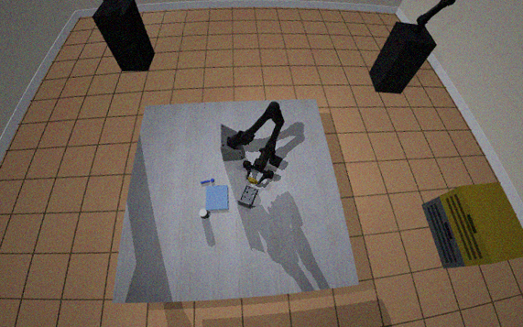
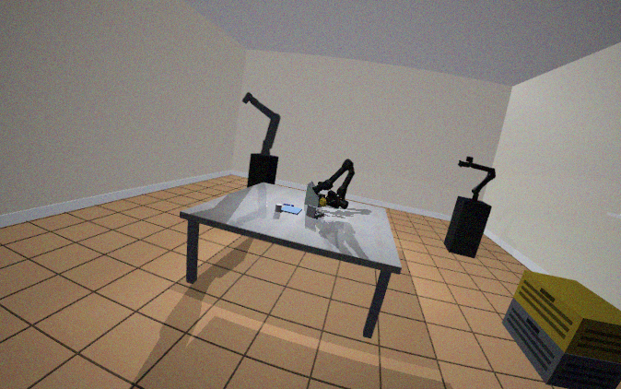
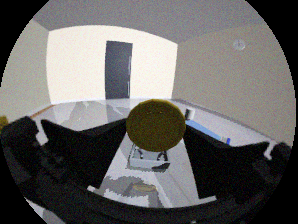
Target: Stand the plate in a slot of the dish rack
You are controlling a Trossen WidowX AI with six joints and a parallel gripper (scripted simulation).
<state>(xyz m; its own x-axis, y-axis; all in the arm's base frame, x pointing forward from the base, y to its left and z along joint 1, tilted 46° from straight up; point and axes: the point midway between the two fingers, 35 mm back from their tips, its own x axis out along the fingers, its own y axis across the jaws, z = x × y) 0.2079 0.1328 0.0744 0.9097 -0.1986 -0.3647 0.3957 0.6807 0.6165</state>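
Now: gripper tip 7 cm above the dish rack, 6 cm short of it and 2 cm to the left of it. Also, from my gripper tip: light blue square pad (21 cm to the right, 9 cm below, 6 cm ahead); then yellow plate (1 cm behind); then blue spoon (27 cm to the right, 9 cm below, 4 cm behind).
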